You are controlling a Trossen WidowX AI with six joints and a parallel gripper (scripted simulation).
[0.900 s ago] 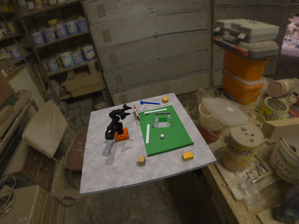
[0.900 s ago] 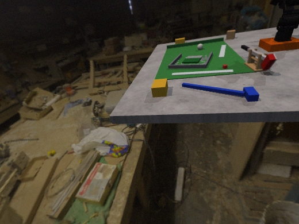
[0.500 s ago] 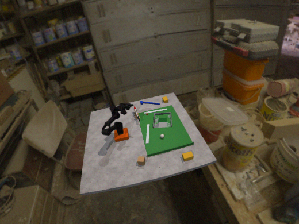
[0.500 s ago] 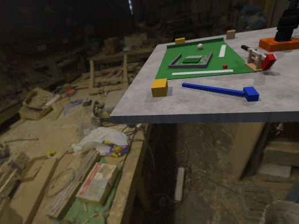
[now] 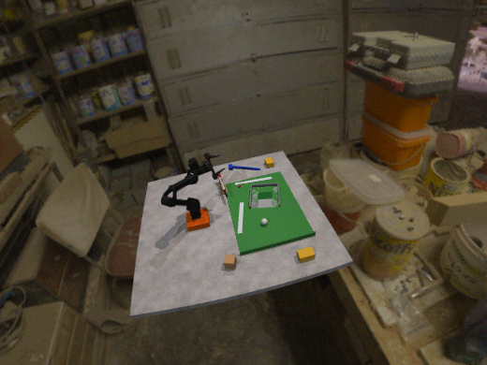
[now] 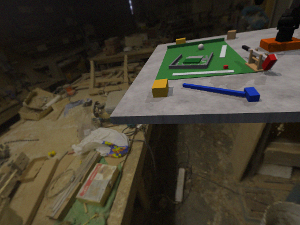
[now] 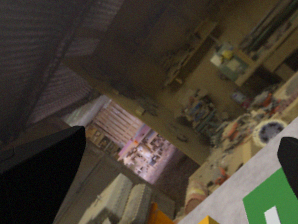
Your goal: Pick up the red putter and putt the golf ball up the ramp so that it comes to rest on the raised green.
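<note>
My gripper tip is now 4 cm past the wooden stand, 15 cm to the right of it and 31 cm above it. Round my gripper tip: white golf ball (17 cm ahead, 32 cm to the right, 32 cm below); then green mat (21 cm ahead, 16 cm to the right, 35 cm below); then red cube (9 cm ahead, 13 cm to the left, 34 cm below).
</note>
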